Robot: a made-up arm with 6 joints.
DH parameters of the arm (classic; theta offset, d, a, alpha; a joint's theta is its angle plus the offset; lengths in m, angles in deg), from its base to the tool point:
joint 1: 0 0.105 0 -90
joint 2: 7.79 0 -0.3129 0
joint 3: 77.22 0 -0.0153 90
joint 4: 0 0.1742 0 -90
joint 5: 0 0 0.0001 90
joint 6: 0 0.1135 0 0
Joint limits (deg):
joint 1: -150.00..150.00
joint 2: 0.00..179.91
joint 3: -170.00..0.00
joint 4: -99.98..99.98
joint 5: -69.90..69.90
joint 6: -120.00..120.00
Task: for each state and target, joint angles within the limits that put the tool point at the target. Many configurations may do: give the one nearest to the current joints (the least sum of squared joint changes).
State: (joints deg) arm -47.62 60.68 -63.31 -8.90 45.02 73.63
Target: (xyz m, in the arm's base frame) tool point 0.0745 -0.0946 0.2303
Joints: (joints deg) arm -46.78 70.92 -37.12 -6.87 50.52 73.63
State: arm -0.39 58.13 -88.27 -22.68 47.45 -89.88
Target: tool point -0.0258 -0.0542 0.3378
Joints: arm -2.52 30.34 -55.03 -31.23 69.90 -89.88
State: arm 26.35 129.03 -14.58 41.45 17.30 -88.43
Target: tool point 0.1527 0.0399 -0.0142
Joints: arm 11.69 145.48 -24.20 40.86 6.24 -88.43
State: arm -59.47 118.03 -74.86 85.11 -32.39 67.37
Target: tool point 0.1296 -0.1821 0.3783
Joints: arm -40.38 72.05 -56.45 89.31 -28.90 67.37
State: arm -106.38 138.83 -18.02 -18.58 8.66 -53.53
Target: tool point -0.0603 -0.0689 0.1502
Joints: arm -112.40 91.31 -15.40 -23.96 39.73 -53.53
